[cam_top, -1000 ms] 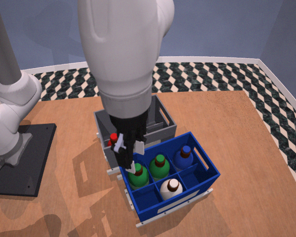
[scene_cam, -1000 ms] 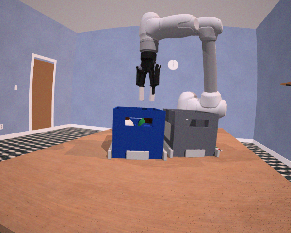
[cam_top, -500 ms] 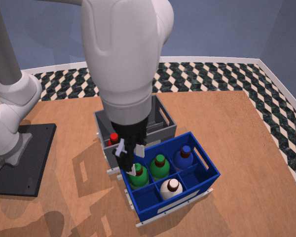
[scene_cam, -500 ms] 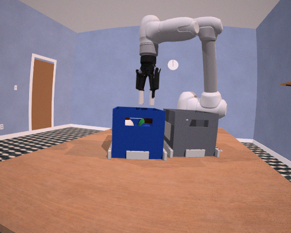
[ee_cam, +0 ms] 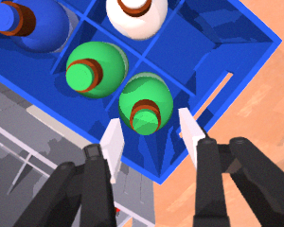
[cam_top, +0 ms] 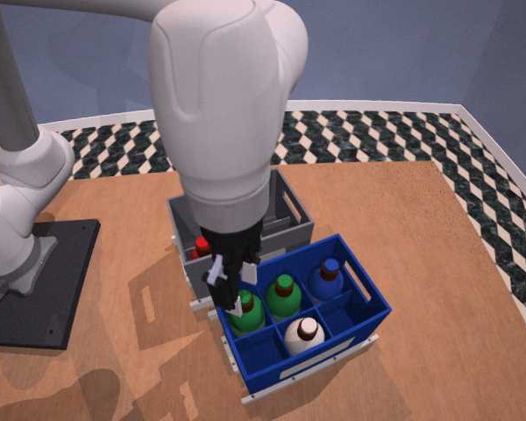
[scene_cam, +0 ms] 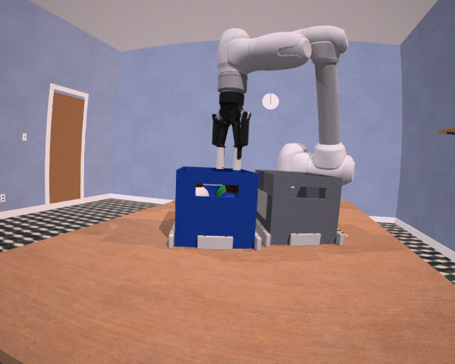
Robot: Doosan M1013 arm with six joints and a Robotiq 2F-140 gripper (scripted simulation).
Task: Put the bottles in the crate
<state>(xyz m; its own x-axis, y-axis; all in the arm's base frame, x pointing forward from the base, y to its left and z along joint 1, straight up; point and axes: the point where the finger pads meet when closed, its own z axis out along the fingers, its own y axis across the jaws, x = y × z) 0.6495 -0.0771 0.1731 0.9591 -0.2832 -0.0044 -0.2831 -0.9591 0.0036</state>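
Right now the green bottle is 7 cm ahead of my hand, 4 cm to the left of it and 12 cm below it. Also, from my hand: white bottle 12 cm ahead, 4 cm to the right, 12 cm below; blue crate 10 cm ahead, 12 cm below; red bottle 10 cm behind, 11 cm to the left, 12 cm below.
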